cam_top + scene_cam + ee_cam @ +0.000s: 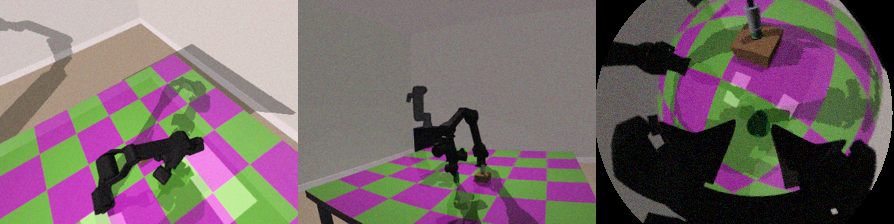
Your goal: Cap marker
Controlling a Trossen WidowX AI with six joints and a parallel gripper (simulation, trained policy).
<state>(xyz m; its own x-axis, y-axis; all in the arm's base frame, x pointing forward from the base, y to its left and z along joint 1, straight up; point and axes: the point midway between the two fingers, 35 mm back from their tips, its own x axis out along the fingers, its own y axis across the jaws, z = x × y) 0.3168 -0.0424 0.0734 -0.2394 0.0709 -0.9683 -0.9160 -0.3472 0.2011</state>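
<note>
Right now my gripper tip is 10 mm short of the green cap and 10 mm above it. From my gripper tip the other things lie so: brown holder block: 130 mm to the left, 60 mm behind, 20 mm below.
</note>
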